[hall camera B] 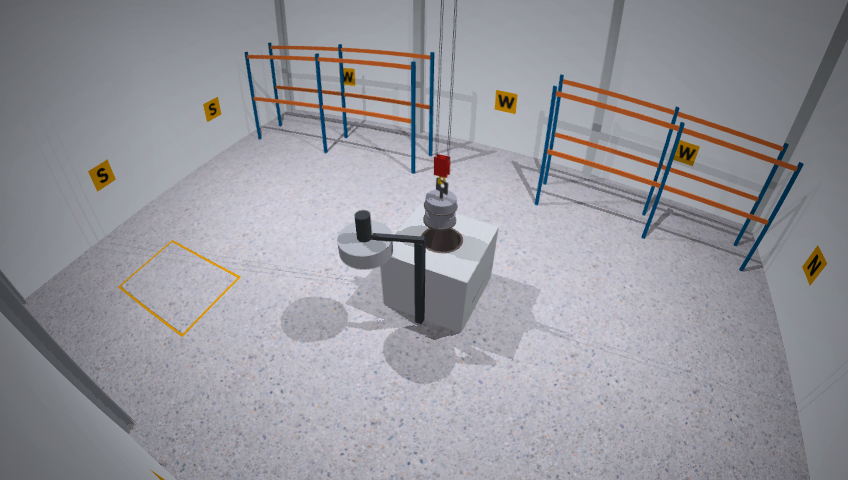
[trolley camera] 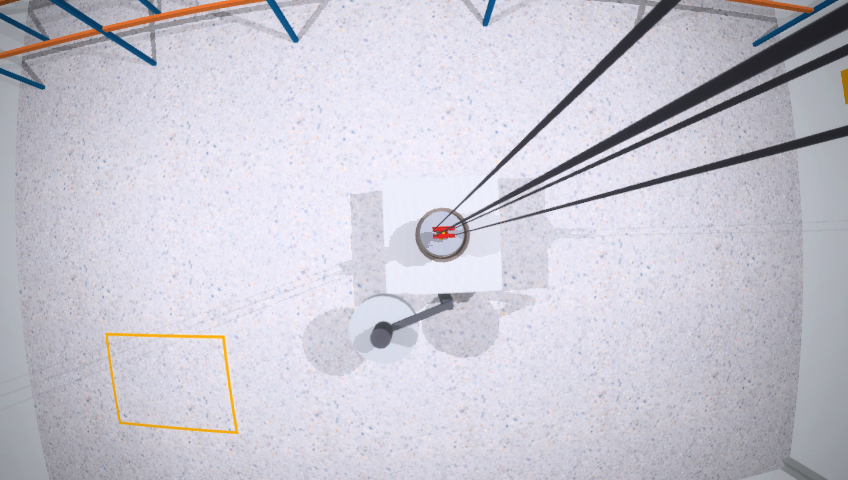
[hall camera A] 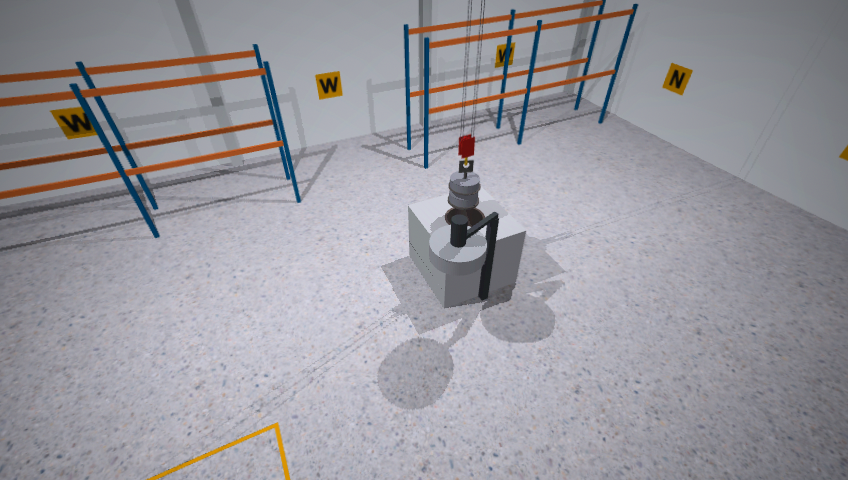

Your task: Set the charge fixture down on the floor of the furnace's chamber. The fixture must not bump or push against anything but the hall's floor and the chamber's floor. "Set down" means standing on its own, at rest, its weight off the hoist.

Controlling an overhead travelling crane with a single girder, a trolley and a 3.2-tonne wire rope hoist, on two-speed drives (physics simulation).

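Note:
The charge fixture [hall camera A: 464,191] [hall camera B: 440,212] [trolley camera: 455,244], a grey stack of round discs, hangs upright from my hook [hall camera A: 465,161] [hall camera B: 441,182] [trolley camera: 443,232], which is shut on its lifting eye. The fixture hangs just above the furnace [hall camera A: 508,264] [hall camera B: 416,291] [trolley camera: 476,274], a light grey block. Its round brown-rimmed mouth [hall camera A: 457,220] [hall camera B: 443,244] [trolley camera: 417,237] is open. In the trolley view the fixture lies inside the rim's outline, nearly centred. Small gaps show in the hall views between fixture and rim. The chamber's floor is hidden.
The furnace lid [hall camera A: 446,254] [hall camera B: 364,256] [trolley camera: 380,310] is swung aside on its black post and arm [hall camera A: 488,261] [hall camera B: 419,282] [trolley camera: 423,317]. Blue and orange racks [hall camera A: 426,107] [hall camera B: 412,118] [trolley camera: 285,22] stand along the W wall. A yellow rectangle [hall camera B: 206,258] [trolley camera: 165,335] marks the floor.

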